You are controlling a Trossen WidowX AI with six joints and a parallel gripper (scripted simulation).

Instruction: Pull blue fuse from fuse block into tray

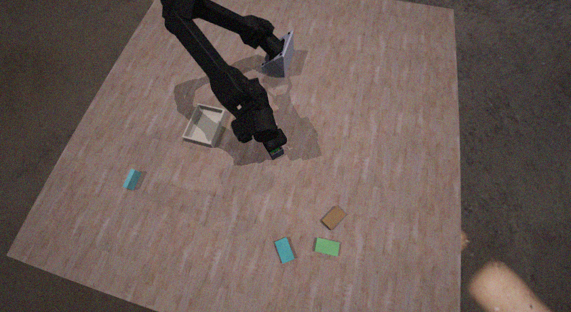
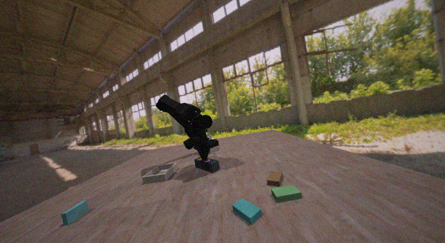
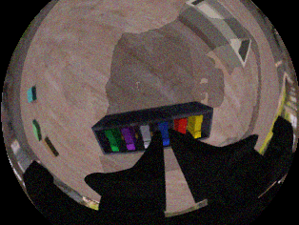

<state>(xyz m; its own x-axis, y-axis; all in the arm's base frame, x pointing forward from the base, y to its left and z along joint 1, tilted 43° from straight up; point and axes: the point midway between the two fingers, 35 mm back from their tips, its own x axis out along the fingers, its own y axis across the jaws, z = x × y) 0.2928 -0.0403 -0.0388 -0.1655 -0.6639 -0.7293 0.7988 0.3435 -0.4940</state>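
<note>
The grey tray is 20 mm behind my gripper tip, 210 mm to the right of it and 30 mm below it. Round my gripper tip: teal block (340 mm ahead, 100 mm to the left, 30 mm below); then blue fuse (10 mm below); then brown block (230 mm ahead, 230 mm to the left, 30 mm below).
</note>
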